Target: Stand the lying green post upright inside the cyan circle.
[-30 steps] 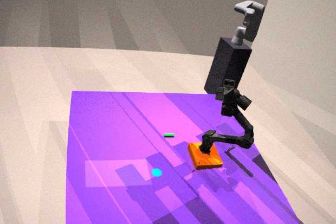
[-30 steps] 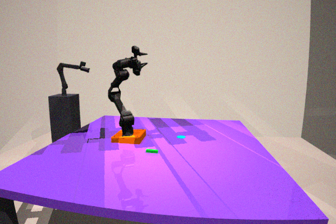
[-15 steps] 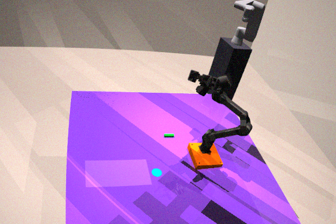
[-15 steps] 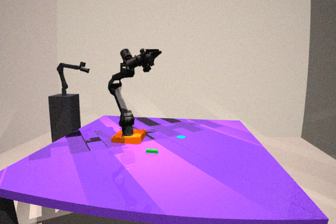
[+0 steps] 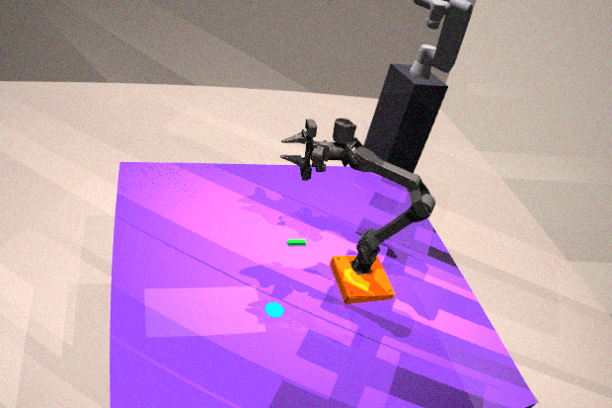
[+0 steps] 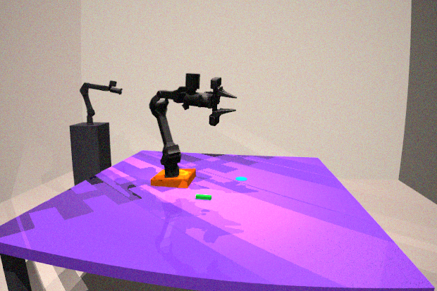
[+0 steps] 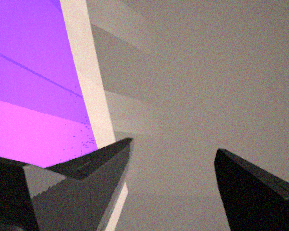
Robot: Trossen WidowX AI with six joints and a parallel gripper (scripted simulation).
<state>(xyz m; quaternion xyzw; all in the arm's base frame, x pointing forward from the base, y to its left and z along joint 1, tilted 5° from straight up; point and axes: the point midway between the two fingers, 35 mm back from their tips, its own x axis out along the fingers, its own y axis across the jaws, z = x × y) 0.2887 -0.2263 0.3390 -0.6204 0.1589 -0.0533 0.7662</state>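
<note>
Right now the green post is 130 mm behind my gripper tip, 40 mm to the left of it and 400 mm below it. Round my gripper tip: cyan circle 60 mm ahead, 300 mm to the left, 400 mm below.
</note>
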